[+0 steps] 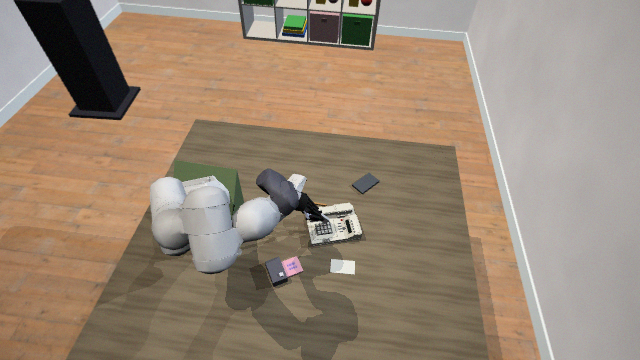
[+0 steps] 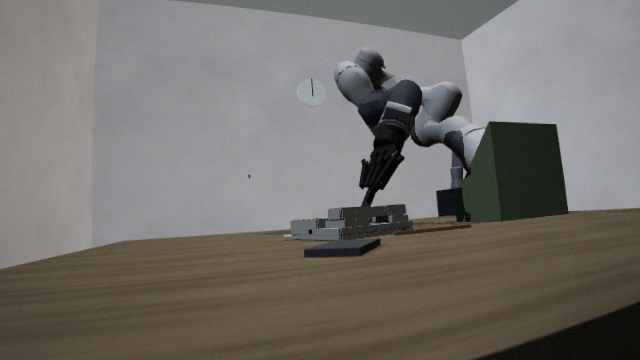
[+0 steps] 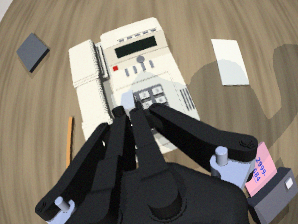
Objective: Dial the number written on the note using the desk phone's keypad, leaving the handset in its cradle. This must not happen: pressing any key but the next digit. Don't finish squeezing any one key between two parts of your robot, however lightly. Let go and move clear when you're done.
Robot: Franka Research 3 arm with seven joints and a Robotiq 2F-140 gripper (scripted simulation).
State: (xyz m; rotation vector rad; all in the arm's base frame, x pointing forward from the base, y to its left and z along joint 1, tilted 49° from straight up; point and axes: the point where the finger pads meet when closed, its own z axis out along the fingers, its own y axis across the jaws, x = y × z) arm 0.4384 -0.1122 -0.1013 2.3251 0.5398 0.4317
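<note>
My gripper is now 20 mm short of the handset, 60 mm to the right of it and 30 mm above it. The rest, counted from my hand: pencil 80 mm behind, 130 mm to the left, 70 mm below; black box 170 mm behind, 230 mm to the right, 50 mm below; white note 90 mm ahead, 180 mm to the right, 70 mm below.
</note>
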